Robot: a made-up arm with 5 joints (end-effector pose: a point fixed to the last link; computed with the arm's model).
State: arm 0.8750 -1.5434 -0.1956 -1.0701 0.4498
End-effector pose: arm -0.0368 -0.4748 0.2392 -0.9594 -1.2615 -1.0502
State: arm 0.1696 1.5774 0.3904 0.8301 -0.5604
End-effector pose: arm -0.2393 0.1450 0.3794 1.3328 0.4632 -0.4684
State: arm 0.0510 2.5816 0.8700 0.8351 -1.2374
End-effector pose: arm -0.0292 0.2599 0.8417 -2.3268 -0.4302 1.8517
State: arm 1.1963 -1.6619 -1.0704 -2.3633 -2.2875
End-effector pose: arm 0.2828 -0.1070 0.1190 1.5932 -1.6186 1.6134
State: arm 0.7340 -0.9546 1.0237 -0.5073 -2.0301
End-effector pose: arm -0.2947 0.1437 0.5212 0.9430 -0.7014 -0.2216
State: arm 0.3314 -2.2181 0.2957 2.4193 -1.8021
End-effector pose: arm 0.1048 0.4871 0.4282 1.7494 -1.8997 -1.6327
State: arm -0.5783 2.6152 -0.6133 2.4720 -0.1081
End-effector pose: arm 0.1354 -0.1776 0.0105 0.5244 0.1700 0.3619
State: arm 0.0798 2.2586 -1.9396 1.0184 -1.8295
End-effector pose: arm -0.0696 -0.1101 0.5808 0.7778 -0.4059 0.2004
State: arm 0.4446 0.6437 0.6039 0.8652 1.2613
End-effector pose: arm -0.0352 -0.3019 0.2873 -0.9699 0.1602 -0.0630
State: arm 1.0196 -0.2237 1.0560 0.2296 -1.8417
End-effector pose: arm -0.2064 0.0114 0.4733 1.3944 -0.4285 -0.0569
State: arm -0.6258 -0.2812 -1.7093 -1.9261 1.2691
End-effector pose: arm -0.4540 0.2427 0.1980 -0.2464 0.8707 -0.4574
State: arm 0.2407 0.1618 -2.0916 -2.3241 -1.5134
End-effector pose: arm 0.1344 0.5947 0.3022 2.4955 -1.5645 -0.6350
